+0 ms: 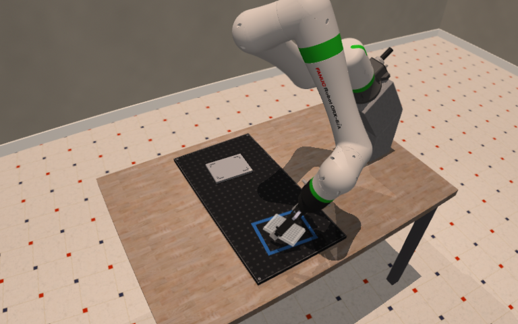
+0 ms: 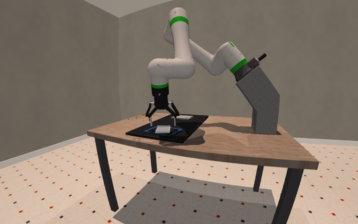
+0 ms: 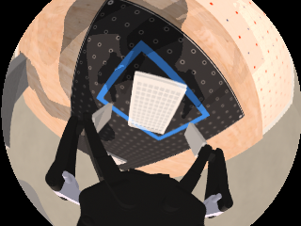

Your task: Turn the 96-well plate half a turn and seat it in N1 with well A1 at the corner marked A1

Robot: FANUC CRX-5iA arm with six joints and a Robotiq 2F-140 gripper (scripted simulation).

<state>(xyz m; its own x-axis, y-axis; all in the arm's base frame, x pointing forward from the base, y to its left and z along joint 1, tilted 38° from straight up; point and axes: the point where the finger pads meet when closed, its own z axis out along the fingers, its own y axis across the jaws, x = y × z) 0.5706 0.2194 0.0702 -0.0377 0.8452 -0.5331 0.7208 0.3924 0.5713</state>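
Now: hand 40 mm above the white 96-well plate. Also, from my hand: grey plate nest N1: 390 mm to the right, 40 mm below, 20 mm ahead.
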